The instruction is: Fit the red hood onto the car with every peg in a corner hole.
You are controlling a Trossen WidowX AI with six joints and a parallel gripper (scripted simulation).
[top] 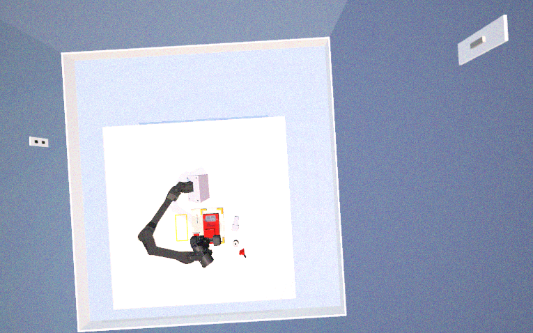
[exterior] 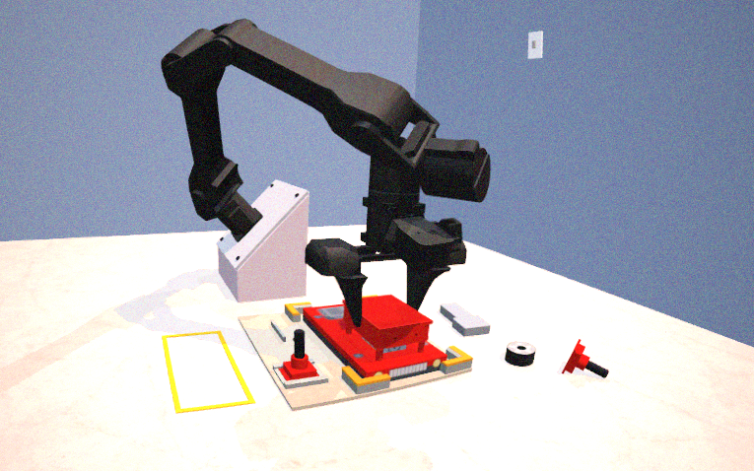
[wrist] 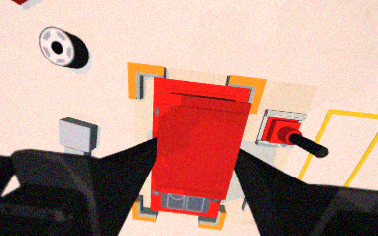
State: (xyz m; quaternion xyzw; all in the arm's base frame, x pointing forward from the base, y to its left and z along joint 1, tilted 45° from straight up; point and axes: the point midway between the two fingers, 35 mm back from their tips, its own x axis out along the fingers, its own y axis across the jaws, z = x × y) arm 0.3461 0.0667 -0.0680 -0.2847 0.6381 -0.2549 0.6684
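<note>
My gripper tip is now 1 cm to the right of the white engine block and 3 cm above it. Round my gripper tip: black post (2 cm ahead, 12 cm to the right, 2 cm below); then black wheel (8 cm ahead, 17 cm to the left, 4 cm below); then red hood (1 cm above).
</note>
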